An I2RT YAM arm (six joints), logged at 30 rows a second.
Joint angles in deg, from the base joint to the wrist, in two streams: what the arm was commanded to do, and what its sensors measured. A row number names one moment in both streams.
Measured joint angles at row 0:
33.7, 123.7, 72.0, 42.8, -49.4, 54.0
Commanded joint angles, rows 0 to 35:
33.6, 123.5, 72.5, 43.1, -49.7, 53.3
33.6, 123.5, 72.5, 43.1, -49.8, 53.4
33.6, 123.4, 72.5, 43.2, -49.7, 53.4
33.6, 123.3, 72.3, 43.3, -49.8, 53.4
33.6, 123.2, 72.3, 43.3, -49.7, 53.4
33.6, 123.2, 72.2, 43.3, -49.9, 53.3
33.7, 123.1, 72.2, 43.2, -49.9, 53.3
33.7, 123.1, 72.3, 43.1, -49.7, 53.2
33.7, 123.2, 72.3, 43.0, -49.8, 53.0
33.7, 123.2, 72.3, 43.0, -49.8, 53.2
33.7, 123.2, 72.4, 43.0, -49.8, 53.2
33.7, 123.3, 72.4, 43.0, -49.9, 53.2
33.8, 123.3, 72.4, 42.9, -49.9, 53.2
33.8, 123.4, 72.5, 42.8, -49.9, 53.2
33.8, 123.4, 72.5, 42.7, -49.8, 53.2
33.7, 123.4, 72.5, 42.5, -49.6, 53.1
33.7, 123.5, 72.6, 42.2, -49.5, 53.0
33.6, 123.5, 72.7, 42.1, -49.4, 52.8
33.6, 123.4, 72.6, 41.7, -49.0, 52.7
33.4, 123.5, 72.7, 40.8, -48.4, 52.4
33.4, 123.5, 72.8, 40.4, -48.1, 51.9
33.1, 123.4, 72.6, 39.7, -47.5, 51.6
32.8, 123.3, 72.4, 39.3, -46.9, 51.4
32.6, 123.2, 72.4, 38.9, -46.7, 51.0
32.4, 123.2, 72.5, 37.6, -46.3, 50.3
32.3, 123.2, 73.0, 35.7, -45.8, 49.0
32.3, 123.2, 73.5, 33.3, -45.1, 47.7
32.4, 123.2, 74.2, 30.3, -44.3, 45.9
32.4, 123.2, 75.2, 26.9, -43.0, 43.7
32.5, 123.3, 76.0, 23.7, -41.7, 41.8
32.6, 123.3, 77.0, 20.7, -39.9, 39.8
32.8, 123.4, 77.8, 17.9, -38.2, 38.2
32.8, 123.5, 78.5, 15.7, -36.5, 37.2
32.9, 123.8, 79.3, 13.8, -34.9, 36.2
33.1, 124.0, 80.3, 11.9, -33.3, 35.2
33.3, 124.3, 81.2, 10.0, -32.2, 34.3
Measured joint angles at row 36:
33.0, 123.9, 79.5, 18.5, -37.9, 40.0
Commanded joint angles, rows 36 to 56:
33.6, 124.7, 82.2, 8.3, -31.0, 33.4
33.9, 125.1, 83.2, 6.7, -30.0, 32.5
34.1, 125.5, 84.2, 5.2, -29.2, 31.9
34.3, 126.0, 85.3, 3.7, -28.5, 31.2
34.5, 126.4, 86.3, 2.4, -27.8, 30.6
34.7, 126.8, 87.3, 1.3, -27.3, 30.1
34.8, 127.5, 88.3, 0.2, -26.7, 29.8
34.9, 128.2, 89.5, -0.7, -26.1, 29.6
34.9, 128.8, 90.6, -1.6, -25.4, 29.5
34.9, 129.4, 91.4, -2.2, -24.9, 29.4
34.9, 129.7, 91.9, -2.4, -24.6, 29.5
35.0, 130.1, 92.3, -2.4, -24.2, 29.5
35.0, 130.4, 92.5, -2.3, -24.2, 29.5
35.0, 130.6, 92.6, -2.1, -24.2, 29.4
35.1, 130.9, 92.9, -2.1, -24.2, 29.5
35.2, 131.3, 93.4, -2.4, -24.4, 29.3
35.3, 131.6, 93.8, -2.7, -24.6, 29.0
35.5, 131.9, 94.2, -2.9, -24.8, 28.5
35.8, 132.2, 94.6, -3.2, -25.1, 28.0
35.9, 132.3, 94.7, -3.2, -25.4, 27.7
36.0, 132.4, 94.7, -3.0, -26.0, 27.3
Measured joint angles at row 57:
35.7, 132.1, 94.1, -2.2, -25.3, 29.4
